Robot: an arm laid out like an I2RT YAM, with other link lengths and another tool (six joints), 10 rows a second.
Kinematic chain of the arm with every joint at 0, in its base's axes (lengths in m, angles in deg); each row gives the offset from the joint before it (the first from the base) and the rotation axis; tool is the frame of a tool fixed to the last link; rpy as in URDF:
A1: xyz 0 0 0.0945 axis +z
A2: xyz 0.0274 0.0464 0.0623 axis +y
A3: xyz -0.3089 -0.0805 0 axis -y
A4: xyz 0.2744 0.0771 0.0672 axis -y
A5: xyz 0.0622 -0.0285 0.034 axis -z
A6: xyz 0.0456 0 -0.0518 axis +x
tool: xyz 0 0.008 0.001 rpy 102.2 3.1 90
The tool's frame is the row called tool.
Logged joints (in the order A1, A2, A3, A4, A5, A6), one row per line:
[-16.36 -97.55 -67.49 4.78 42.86 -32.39]
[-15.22 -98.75 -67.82 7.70 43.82 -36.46]
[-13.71 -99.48 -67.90 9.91 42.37 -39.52]
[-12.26 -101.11 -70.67 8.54 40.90 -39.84]
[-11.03 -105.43 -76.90 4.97 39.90 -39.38]
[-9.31 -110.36 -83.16 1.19 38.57 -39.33]
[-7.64 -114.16 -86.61 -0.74 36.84 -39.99]
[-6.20 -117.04 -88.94 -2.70 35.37 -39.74]
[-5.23 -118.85 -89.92 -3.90 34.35 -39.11]
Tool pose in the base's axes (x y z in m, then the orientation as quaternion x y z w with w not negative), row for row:
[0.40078 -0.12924 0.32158 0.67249 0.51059 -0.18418 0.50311]
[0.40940 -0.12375 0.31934 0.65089 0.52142 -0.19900 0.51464]
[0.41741 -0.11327 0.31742 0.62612 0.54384 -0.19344 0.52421]
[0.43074 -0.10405 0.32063 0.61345 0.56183 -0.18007 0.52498]
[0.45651 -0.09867 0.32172 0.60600 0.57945 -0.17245 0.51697]
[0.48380 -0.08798 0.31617 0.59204 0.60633 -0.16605 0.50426]
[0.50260 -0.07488 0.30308 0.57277 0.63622 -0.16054 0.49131]
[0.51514 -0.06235 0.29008 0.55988 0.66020 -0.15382 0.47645]
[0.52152 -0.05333 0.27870 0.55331 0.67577 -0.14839 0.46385]
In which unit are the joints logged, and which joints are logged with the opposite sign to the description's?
The joints are logged in degrees. Opposite sign: A2, A3.
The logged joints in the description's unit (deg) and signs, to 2 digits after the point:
[-16.36 97.55 67.49 4.78 42.86 -32.39]
[-15.22 98.75 67.82 7.70 43.82 -36.46]
[-13.71 99.48 67.90 9.91 42.37 -39.52]
[-12.26 101.11 70.67 8.54 40.90 -39.84]
[-11.03 105.43 76.90 4.97 39.90 -39.38]
[-9.31 110.36 83.16 1.19 38.57 -39.33]
[-7.64 114.16 86.61 -0.74 36.84 -39.99]
[-6.20 117.04 88.94 -2.70 35.37 -39.74]
[-5.23 118.85 89.92 -3.90 34.35 -39.11]

